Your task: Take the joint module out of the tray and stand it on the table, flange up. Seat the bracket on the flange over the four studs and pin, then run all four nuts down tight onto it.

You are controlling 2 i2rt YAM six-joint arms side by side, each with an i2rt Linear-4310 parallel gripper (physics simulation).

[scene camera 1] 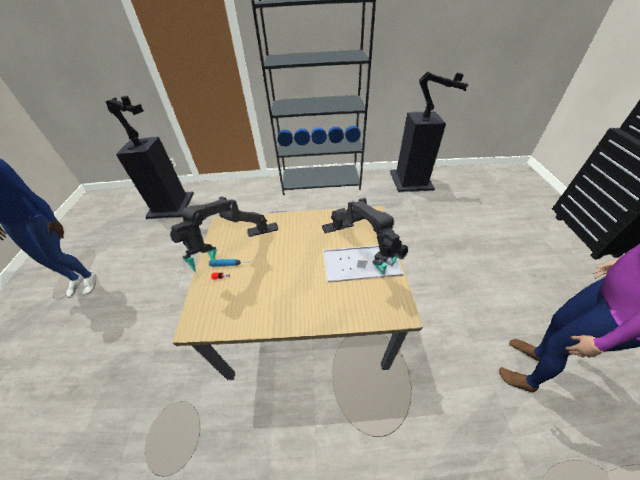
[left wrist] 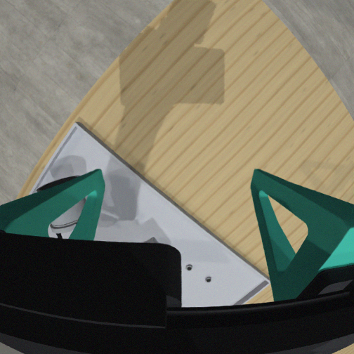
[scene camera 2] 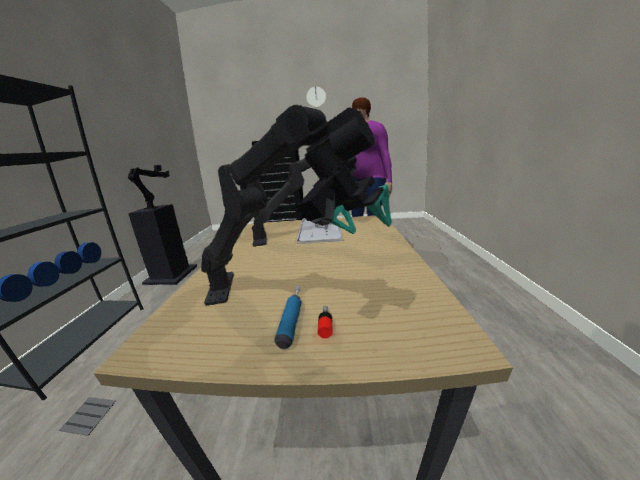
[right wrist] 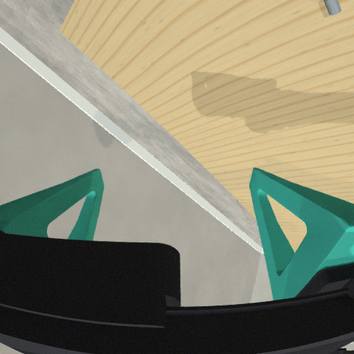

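Observation:
The light grey tray [scene camera 1: 333, 273] [left wrist: 165, 220] lies at the right of the table [scene camera 1: 289, 310] in scene camera 1. The grey joint module [left wrist: 67, 217] lies in it, largely hidden behind a finger in the left wrist view. The grey bracket [scene camera 1: 361, 264] is in the tray near its middle. Several small nuts [scene camera 1: 342, 269] [left wrist: 189, 267] sit at the tray's left part in scene camera 1. My left gripper [scene camera 1: 387, 265] [left wrist: 177, 177] is open and empty above the tray's module end. My right gripper [scene camera 1: 202, 258] [scene camera 2: 371, 227] [right wrist: 176, 176] is open and empty, high near the table's left edge.
A blue driver [scene camera 1: 224, 262] [scene camera 2: 289, 317] and a short red-and-black driver [scene camera 1: 217, 275] [scene camera 2: 325, 325] lie near the table's left edge in scene camera 1, close to my right gripper. A person in purple [scene camera 1: 615, 299] stands right of the table, and a shelf rack [scene camera 1: 315, 59] stands behind it.

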